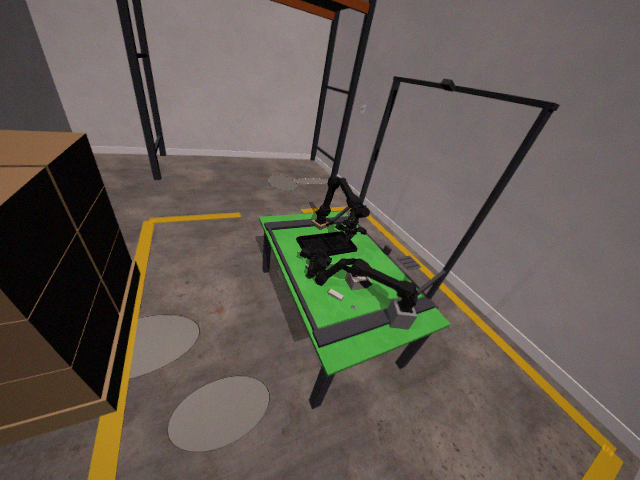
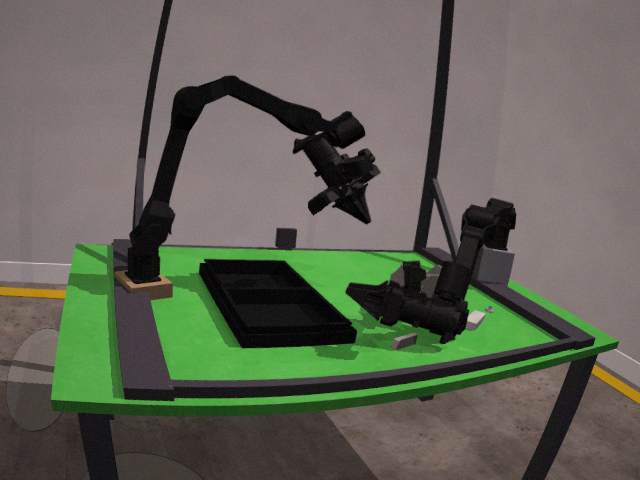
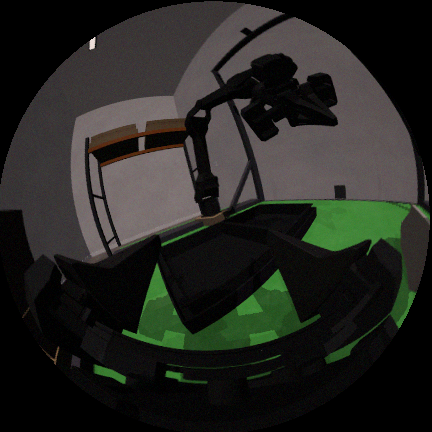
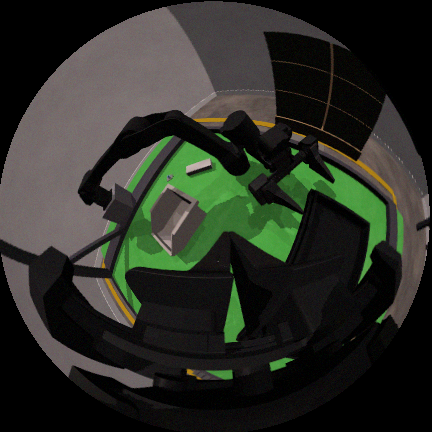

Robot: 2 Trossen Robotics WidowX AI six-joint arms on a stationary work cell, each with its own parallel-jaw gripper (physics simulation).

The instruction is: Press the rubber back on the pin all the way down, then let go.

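Seen in the pictures: left gripper, fingertip midpoint: [image 1: 318, 247] [image 2: 347, 287] [image 3: 213, 237] [image 4: 319, 196]; right gripper, fingertip midpoint: [image 1: 346, 242] [image 2: 368, 223] [image 3: 335, 121] [image 4: 227, 236]; left arm's base, link origin: [image 1: 404, 307] [image 2: 495, 246] [image 4: 107, 199]; right arm's base, link origin: [image 1: 320, 221] [image 2: 142, 277] [image 3: 210, 213].
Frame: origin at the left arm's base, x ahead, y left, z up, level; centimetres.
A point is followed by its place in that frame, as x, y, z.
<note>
A tiny bluish pin-like thing [image 2: 489, 309] {5.0, 22.5, -10.5} [image 1: 353, 307] {4.6, 23.0, -10.4} [image 4: 170, 176] {5.3, 23.2, -10.6} lies on the green table [image 2: 199, 343] {64.3, 59.4, -10.8}, too small to make out. A whitish block [image 2: 475, 320] {11.9, 34.7, -9.1} [image 1: 335, 294] {10.8, 32.6, -9.1} [image 4: 198, 166] {12.2, 32.3, -9.1} lies near it. A second whitish block [image 2: 405, 340] {29.1, 48.6, -9.2} lies under my left arm's wrist. My left gripper [image 2: 358, 296] {41.0, 43.9, -2.0} [image 1: 311, 271] [image 3: 213, 237] {41.0, 43.9, -2.0} [image 4: 319, 196] {41.0, 43.9, -2.0} is open and empty, low over the table, pointing at the black tray [image 2: 270, 305] {55.0, 37.4, -10.3}. My right gripper [image 2: 364, 216] {38.0, 28.0, 6.8} [image 1: 349, 230] {38.0, 28.0, 6.8} [image 3: 335, 121] {38.0, 28.0, 6.8} [image 4: 227, 236] {38.0, 28.0, 6.8} is shut on nothing, high above the table.
A grey open box [image 2: 434, 276] {21.5, 25.1, -3.3} [image 1: 356, 281] {16.7, 21.9, -3.1} [image 4: 174, 219] {21.0, 17.8, -10.2} stands behind my left arm. The black tray [image 1: 327, 244] {54.4, 36.4, -8.5} [image 4: 326, 233] {48.4, 45.0, -10.3} has two compartments. A small dark cube [image 2: 286, 237] {56.9, -5.6, -7.2} sits at the far edge. A dark raised border [image 2: 142, 343] {72.1, 68.1, -8.7} runs round the table.
</note>
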